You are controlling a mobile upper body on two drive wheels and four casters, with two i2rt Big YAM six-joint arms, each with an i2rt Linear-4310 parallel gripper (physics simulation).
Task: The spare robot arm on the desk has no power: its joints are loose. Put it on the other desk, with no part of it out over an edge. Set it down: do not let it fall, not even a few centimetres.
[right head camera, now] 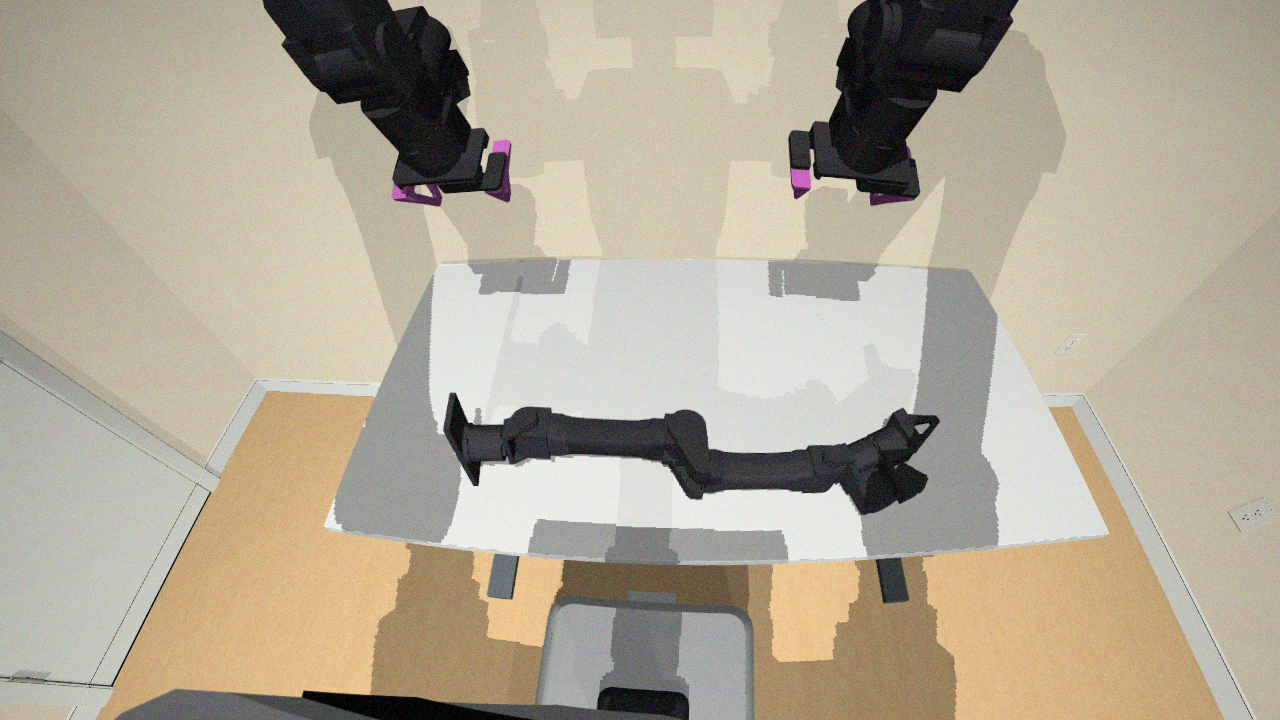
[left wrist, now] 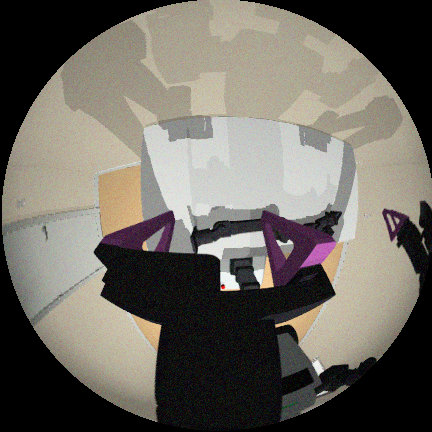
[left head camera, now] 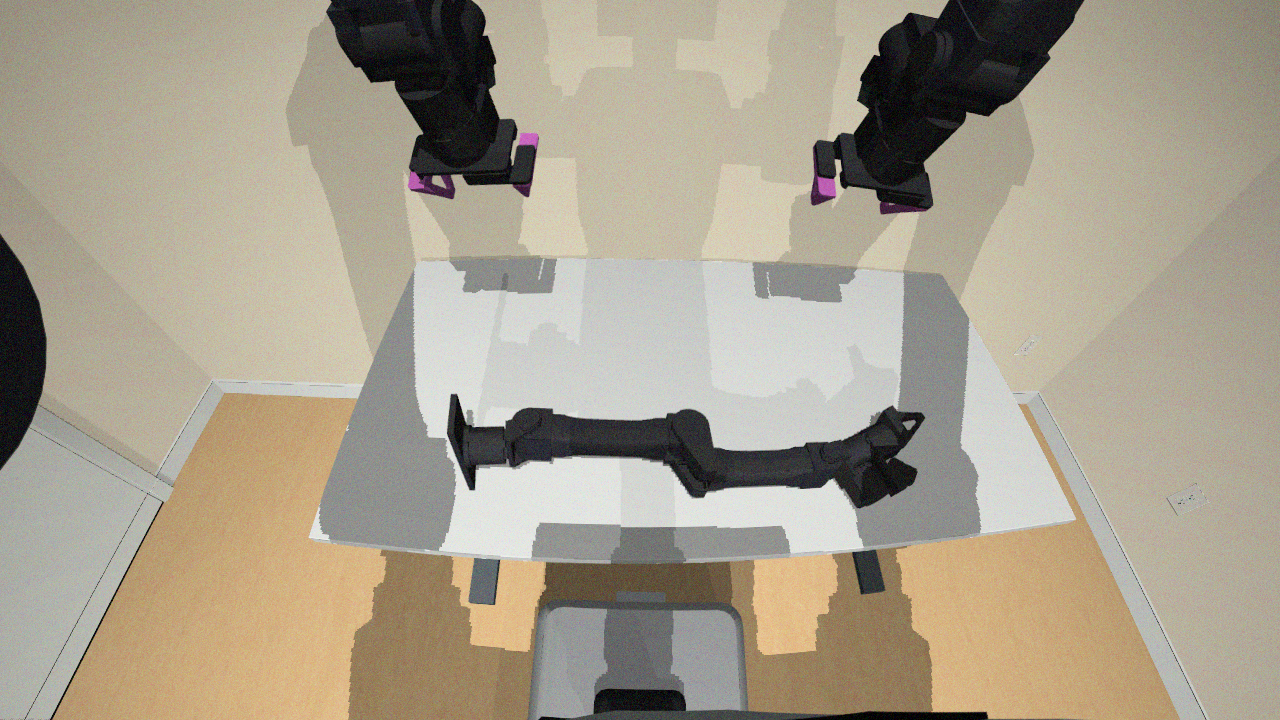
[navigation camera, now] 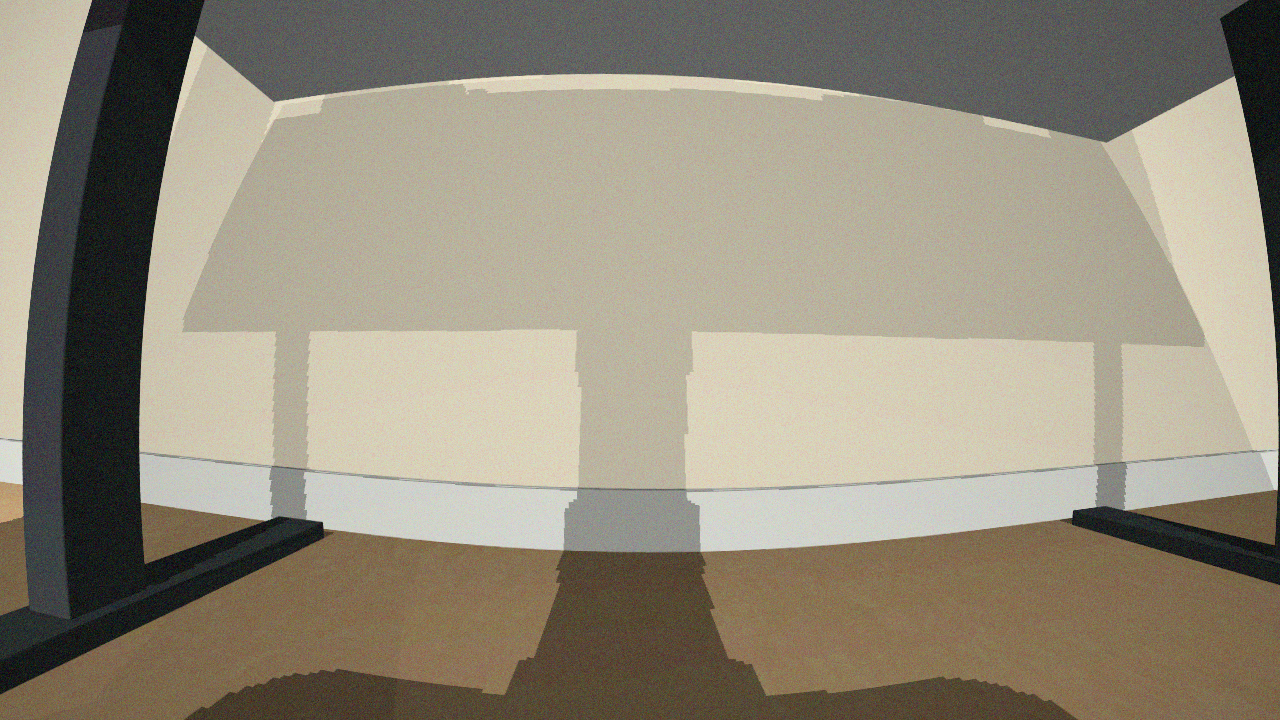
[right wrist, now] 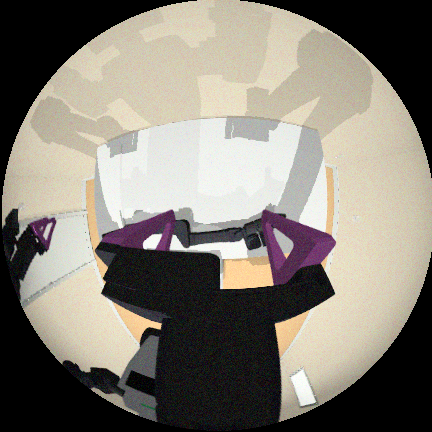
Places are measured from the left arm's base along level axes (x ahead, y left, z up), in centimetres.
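Where they show: left gripper, fingertip midpoint: (right head camera: 473, 199) (left wrist: 217, 214) (left head camera: 490, 193) (right wrist: 50, 218); right gripper, fingertip midpoint: (right head camera: 833, 197) (left wrist: 386, 210) (left head camera: 847, 205) (right wrist: 217, 214).
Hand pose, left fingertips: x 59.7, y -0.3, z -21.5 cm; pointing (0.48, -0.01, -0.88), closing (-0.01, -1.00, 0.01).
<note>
After its pixels a point has its place.
The black spare arm (left head camera: 617, 437) (right head camera: 608, 437) (left wrist: 245, 226) (right wrist: 215, 236) lies stretched along the white desk (left head camera: 787, 340) {x 80.1, y -53.7, z -69.0 cm} (right head camera: 805, 340) {x 80.0, y -55.0, z -69.0 cm} (left wrist: 240, 170) {x 75.4, y -12.0, z -69.0 cm} (right wrist: 225, 170) {x 76.7, y -48.7, z -69.0 cm}, nearer its lower edge. Its flat base plate (left head camera: 460, 443) {x 43.1, y 7.7, z -54.3 cm} (right head camera: 460, 440) {x 43.5, y 7.9, z -55.1 cm} is at the left, its bent gripper end (left head camera: 881, 461) {x 45.8, y -64.2, z -62.7 cm} (right head camera: 890, 461) {x 47.2, y -65.1, z -63.4 cm} at the right. No part crosses an edge. My left gripper (left head camera: 478, 183) {x 59.7, y -0.3, z -21.5 cm} (right head camera: 459, 188) {x 59.7, y -0.3, z -21.5 cm} (left wrist: 217, 214) {x 59.7, y -0.3, z -21.5 cm} is open and empty, above and beyond the base-plate end. My right gripper (left head camera: 863, 198) {x 60.4, y -45.0, z -21.2 cm} (right head camera: 847, 190) {x 60.4, y -45.0, z -21.2 cm} (right wrist: 217, 214) {x 60.4, y -45.0, z -21.2 cm} is open and empty, above and beyond the gripper end. The other desk does not show.
A wall (left head camera: 644, 116) {x 109.6, y -19.1, z -31.2 cm} stands behind the desk, with side walls left and right. My grey base (left head camera: 572, 653) {x 18.4, y -6.1, z -115.0 cm} (right head camera: 581, 653) {x 17.6, y -6.6, z -115.0 cm} is close to the desk's lower edge. A desk leg (navigation camera: 98, 313) {x 66.5, y 23.9, z -113.5 cm} and the foot bars (navigation camera: 179, 573) (navigation camera: 1172, 537) {x 87.1, y -93.4, z -138.7 cm} flank the navigation view under the desk.
</note>
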